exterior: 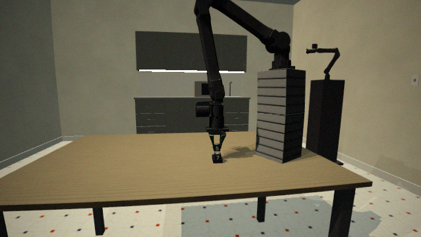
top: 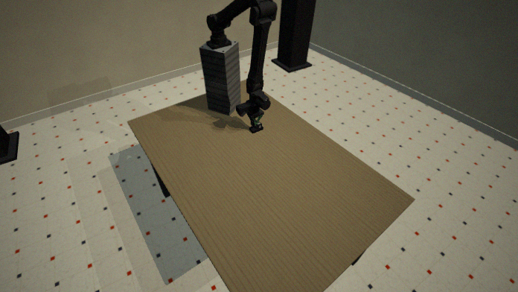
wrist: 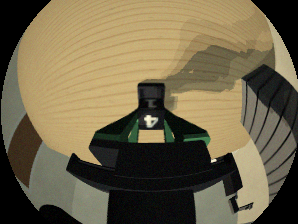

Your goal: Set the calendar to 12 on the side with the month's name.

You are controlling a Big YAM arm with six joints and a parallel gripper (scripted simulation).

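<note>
Now: the black calendar tray 2 cm to the left of my hand and 5 cm below it.
</note>
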